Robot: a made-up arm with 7 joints.
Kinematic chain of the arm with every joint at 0, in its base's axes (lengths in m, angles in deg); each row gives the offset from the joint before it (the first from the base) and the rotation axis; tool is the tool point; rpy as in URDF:
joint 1: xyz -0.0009 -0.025 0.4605 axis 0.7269 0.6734 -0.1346
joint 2: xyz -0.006 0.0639 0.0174 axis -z
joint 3: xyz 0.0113 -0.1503 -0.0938 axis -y
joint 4: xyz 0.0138 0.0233 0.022 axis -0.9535 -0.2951 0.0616
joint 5: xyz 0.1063 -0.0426 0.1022 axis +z
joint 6: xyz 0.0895 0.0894 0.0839 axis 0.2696 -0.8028 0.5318
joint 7: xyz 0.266 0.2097 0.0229 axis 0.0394 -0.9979 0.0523
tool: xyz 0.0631 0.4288 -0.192 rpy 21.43 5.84 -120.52
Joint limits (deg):
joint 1: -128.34..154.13
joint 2: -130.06..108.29
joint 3: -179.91..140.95
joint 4: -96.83..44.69
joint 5: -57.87..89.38
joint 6: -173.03..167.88
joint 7: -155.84..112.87
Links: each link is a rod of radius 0.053 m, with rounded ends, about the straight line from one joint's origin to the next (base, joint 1, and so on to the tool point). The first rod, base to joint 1, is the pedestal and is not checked.
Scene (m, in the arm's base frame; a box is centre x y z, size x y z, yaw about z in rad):
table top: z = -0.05
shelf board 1: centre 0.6 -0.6 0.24 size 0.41 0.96 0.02 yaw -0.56
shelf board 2: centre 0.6 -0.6 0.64 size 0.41 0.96 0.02 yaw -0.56
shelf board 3: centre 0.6 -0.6 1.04 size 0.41 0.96 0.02 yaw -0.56
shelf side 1: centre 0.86 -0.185 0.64 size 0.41 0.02 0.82 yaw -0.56
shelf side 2: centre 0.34 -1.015 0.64 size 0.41 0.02 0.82 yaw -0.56
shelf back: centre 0.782 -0.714 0.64 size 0.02 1 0.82 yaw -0.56
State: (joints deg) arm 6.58 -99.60 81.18 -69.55 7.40 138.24 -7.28
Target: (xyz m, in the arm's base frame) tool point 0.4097 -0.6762 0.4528
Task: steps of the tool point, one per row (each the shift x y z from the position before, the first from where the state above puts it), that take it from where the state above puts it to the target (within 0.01 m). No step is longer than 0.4 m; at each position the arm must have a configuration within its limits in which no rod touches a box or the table.
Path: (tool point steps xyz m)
1: 0.0154 -0.0709 0.3473
2: 0.0843 -0.0457 -0.0049
3: 0.0704 -0.0421 -0.0008
4: 0.0517 -0.0416 0.0057

